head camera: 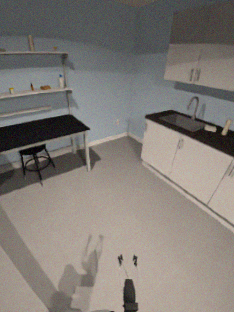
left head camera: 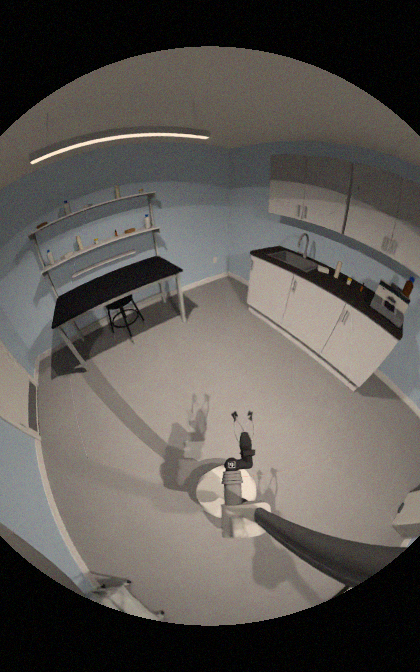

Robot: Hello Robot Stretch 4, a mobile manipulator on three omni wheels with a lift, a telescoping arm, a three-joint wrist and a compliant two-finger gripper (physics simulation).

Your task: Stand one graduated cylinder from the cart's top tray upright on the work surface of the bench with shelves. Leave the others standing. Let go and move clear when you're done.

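Frame: origin at the robot's base, x right, y down, z ahead, level; centimetres.
Seen in the pictures: hand, its tool point: (head camera: 127, 257) (left head camera: 241, 413).
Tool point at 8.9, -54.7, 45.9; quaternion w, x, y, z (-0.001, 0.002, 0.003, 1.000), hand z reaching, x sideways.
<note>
A point is followed by its place in that frame, as x, y, z.
My gripper (head camera: 127, 260) {8.9, -54.7, 45.9} (left head camera: 242, 415) {8.9, -54.7, 45.9} is open, with its two fingertips apart and no object between them, out over the floor. The bench with shelves stands against the far left wall; its black work surface (head camera: 40, 131) {-99.6, -73.4, 183.1} (left head camera: 117, 285) {-105.0, -73.4, 171.0} shows in both views. Part of a structure with small dark wheels (left head camera: 125, 600), possibly the cart, shows at the bottom left edge of the left head view; its top tray cannot be made out. No graduated cylinder can be made out in either view.
A black stool (head camera: 36, 159) {-107.1, -40.7, 165.0} (left head camera: 125, 315) {-125.7, -11.7, 198.7} stands under the bench. Bottles stand on its shelves (head camera: 35, 93) (left head camera: 102, 245). A dark-topped counter (head camera: 162, 119) {62.2, -88.3, 197.4} (left head camera: 350, 295) {116.7, -88.6, 119.1} with a sink and white cabinets runs along the right. A pale box-like object (left head camera: 410, 515) is at the right edge.
</note>
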